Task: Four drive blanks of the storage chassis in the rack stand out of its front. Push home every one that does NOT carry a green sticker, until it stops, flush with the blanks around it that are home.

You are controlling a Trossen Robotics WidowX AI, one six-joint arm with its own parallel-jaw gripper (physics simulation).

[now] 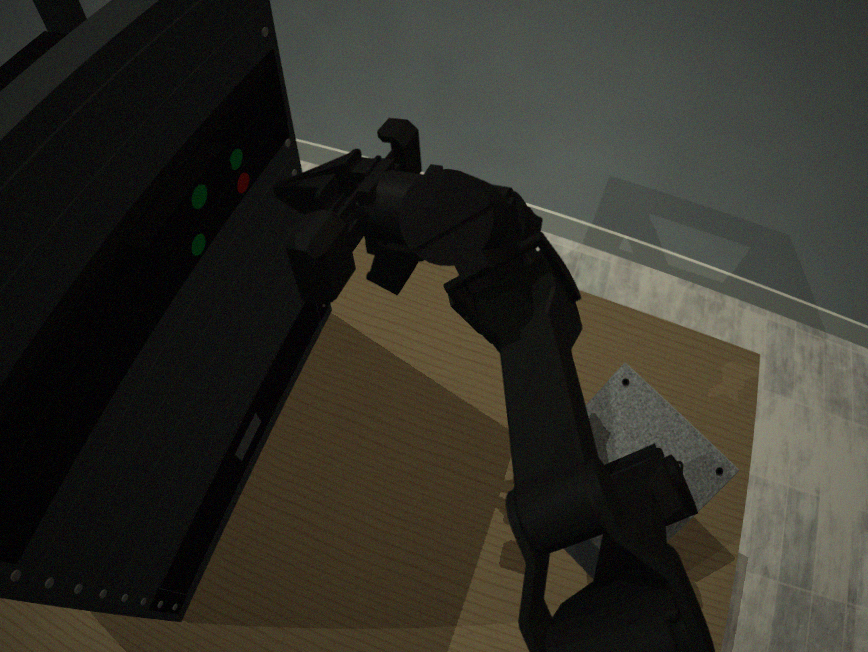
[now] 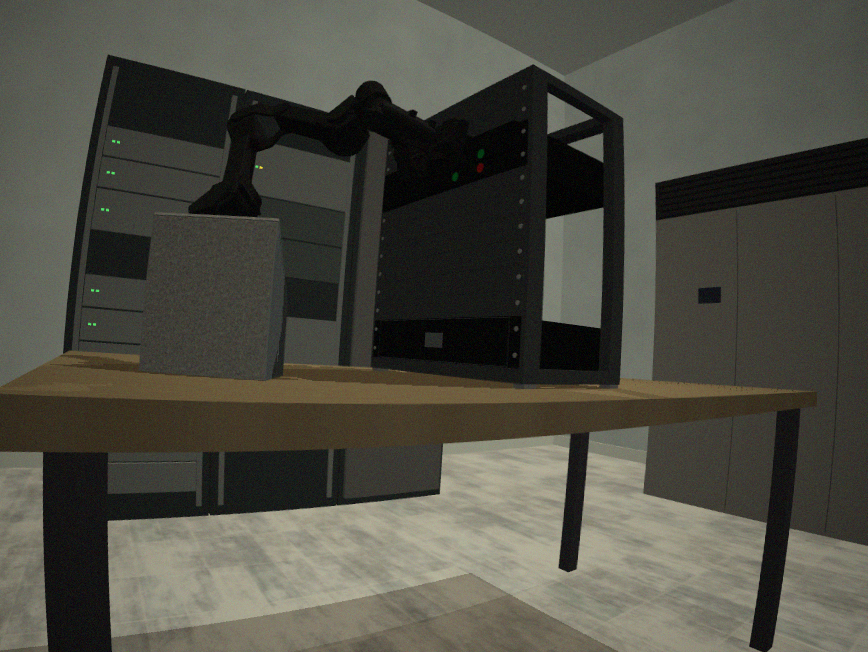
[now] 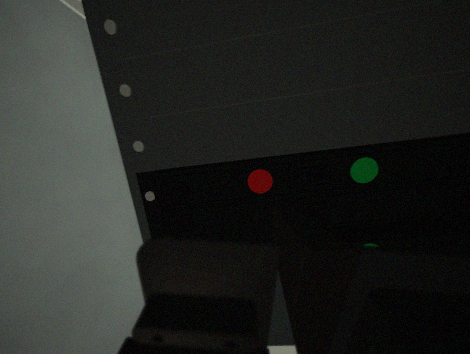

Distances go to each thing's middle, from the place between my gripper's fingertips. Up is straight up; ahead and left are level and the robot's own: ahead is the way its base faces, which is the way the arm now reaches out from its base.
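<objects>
The rack (image 1: pixel 158 334) is 120 mm below my hand, and I find it 120 mm to the left of my hand and 200 mm ahead of it.
</objects>
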